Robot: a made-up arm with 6 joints.
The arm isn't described. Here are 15 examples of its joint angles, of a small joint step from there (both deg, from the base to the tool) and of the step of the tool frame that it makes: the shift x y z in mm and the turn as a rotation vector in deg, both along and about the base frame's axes.
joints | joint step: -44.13 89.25 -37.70 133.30 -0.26 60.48 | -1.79 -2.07 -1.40 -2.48 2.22 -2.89
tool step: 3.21 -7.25 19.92 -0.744 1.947 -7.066
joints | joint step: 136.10 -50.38 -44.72 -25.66 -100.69 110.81 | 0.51 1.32 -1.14 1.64 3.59 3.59
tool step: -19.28 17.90 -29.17 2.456 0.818 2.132
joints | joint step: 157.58 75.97 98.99 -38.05 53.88 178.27 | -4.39 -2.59 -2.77 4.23 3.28 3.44
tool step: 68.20 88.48 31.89 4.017 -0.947 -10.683
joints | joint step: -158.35 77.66 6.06 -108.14 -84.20 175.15 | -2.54 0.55 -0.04 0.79 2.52 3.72
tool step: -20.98 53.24 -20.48 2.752 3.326 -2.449
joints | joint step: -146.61 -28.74 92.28 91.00 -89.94 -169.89 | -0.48 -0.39 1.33 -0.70 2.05 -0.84
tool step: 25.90 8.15 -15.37 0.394 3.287 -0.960
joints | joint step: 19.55 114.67 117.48 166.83 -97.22 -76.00 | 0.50 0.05 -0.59 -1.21 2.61 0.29
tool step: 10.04 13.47 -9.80 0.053 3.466 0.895
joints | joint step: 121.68 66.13 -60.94 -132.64 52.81 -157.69 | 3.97 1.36 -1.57 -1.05 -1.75 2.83
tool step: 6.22 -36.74 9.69 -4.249 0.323 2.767
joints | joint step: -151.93 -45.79 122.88 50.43 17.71 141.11 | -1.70 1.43 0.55 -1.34 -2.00 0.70
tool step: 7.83 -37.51 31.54 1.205 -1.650 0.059
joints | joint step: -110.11 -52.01 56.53 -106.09 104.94 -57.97 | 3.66 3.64 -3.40 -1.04 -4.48 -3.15
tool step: -89.60 -110.01 94.38 3.733 2.333 3.108
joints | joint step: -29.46 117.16 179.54 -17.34 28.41 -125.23 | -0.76 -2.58 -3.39 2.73 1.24 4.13
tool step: 15.03 -18.37 22.46 -0.763 0.632 -7.423
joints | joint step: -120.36 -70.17 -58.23 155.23 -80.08 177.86 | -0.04 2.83 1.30 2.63 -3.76 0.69
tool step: -0.68 -15.08 8.90 -0.278 2.785 -2.651
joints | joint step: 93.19 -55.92 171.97 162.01 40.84 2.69 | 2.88 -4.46 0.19 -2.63 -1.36 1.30
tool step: 41.47 49.58 -93.21 6.253 -0.281 1.400
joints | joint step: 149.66 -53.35 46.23 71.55 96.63 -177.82 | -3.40 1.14 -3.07 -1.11 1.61 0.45
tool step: -88.52 2.50 34.20 -0.445 -3.572 -2.420
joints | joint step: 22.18 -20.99 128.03 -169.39 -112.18 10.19 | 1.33 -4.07 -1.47 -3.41 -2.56 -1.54
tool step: -19.18 -46.19 -61.20 -1.151 -5.813 1.156
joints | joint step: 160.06 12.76 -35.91 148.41 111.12 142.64 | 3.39 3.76 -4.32 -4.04 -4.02 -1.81
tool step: 20.80 -73.23 -99.33 -1.000 -5.643 -1.567
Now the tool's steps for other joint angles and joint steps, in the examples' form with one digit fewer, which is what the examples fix.
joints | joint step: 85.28 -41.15 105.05 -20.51 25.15 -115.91 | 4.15 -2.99 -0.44 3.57 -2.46 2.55
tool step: 90.9 -40.0 -63.1 0.12 5.08 1.14
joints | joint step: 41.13 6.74 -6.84 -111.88 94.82 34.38 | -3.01 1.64 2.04 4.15 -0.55 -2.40
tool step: 49.9 -39.7 16.2 -1.49 -4.92 -2.29
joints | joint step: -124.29 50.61 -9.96 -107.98 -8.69 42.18 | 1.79 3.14 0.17 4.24 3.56 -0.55
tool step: 40.7 6.1 -67.9 5.95 1.75 3.45
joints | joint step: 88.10 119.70 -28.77 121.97 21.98 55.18 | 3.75 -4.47 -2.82 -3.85 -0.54 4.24
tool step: 8.2 41.8 15.1 3.28 0.24 3.53
